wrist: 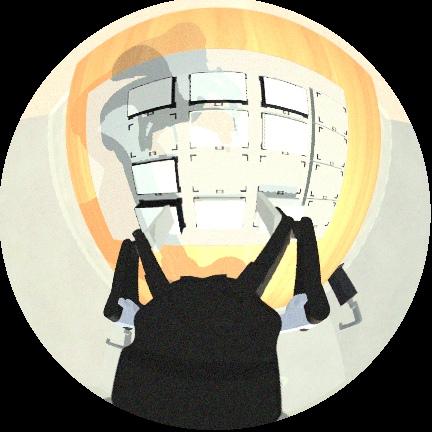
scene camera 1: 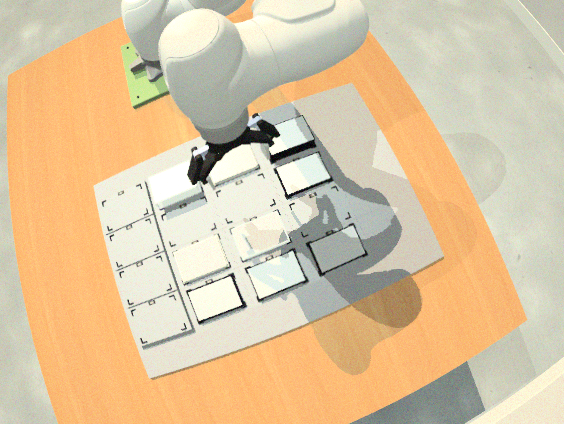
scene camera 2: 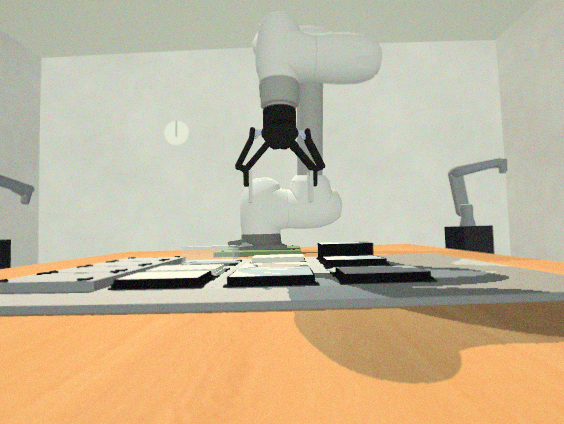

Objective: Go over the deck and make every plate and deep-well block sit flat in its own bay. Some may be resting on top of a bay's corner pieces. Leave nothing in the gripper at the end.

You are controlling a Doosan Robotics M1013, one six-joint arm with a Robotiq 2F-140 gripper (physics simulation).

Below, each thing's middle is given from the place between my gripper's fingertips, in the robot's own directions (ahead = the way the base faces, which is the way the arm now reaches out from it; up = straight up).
Scene:
Now: the black-edged plate (scene camera 1: 305,173) 150 mm to the left of my hand, 130 mm below it and 40 mm ahead of it. The rest, counted from my hand: tall white block (scene camera 1: 172,185) (160 mm to the right, 120 mm below, 110 mm behind).

